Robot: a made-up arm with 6 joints.
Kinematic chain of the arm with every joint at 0, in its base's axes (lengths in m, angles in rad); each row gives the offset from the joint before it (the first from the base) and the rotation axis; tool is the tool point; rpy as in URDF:
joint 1: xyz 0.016 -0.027 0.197 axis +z
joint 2: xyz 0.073 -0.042 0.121 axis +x
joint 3: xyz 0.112 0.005 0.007 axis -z
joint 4: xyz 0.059 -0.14 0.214 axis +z
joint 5: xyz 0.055 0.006 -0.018 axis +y
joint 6: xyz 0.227 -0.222 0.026 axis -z
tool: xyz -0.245 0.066 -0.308 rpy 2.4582 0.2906 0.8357
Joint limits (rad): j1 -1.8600..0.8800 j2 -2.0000..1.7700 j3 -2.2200..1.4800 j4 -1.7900..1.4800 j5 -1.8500..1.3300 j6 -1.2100..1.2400
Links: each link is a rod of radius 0.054 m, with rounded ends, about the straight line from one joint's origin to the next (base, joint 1, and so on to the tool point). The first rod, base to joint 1, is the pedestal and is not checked.
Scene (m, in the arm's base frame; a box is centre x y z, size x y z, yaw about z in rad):
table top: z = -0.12
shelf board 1: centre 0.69 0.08 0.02 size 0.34 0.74 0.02 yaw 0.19
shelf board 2: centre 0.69 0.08 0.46 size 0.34 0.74 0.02 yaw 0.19
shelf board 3: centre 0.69 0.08 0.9 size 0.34 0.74 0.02 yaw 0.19
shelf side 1: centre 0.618 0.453 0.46 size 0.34 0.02 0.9 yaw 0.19
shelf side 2: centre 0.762 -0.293 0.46 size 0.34 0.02 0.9 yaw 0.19
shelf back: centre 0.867 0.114 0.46 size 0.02 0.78 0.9 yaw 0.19
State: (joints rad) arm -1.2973 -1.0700 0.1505 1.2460 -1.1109 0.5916
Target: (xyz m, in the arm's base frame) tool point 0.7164 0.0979 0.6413
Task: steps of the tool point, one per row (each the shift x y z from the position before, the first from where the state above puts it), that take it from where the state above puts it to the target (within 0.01 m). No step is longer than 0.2 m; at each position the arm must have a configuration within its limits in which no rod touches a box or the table.
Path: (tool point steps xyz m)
1: 0.0579 0.0048 0.0444
2: 0.0654 0.0430 0.0730
3: 0.0486 0.0901 0.0908
4: 0.0019 0.1280 0.0947
5: -0.0668 0.1359 0.0833
6: 0.1235 0.0106 0.0196
7: 0.1233 0.0216 -0.0060
8: 0.1017 0.0348 -0.0136

